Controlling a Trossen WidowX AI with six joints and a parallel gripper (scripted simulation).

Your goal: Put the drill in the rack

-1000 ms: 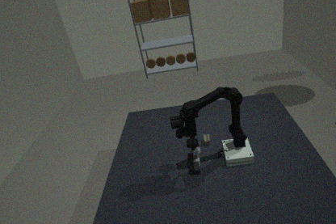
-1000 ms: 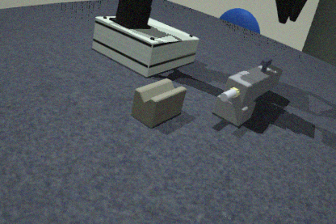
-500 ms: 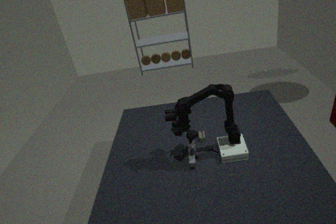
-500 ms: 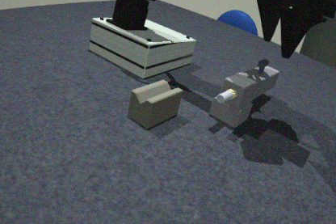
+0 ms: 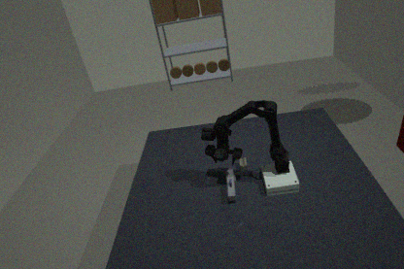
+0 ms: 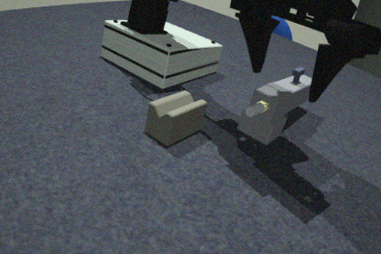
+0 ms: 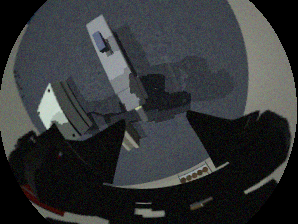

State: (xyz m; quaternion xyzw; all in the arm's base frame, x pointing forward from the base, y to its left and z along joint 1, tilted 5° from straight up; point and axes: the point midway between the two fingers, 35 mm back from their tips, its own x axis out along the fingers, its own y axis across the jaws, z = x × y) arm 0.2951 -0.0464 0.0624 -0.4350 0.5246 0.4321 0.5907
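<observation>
My gripper tip is 30 mm past the yellow drill, 40 mm to the right of it and 50 mm above it. The rest, counted from my gripper tip: light grey holder block (30 mm behind, 100 mm to the left, 60 mm below); rack (100 mm behind, 70 mm to the right, 70 mm below); small dark key (30 mm behind, 130 mm to the left, 40 mm below).
</observation>
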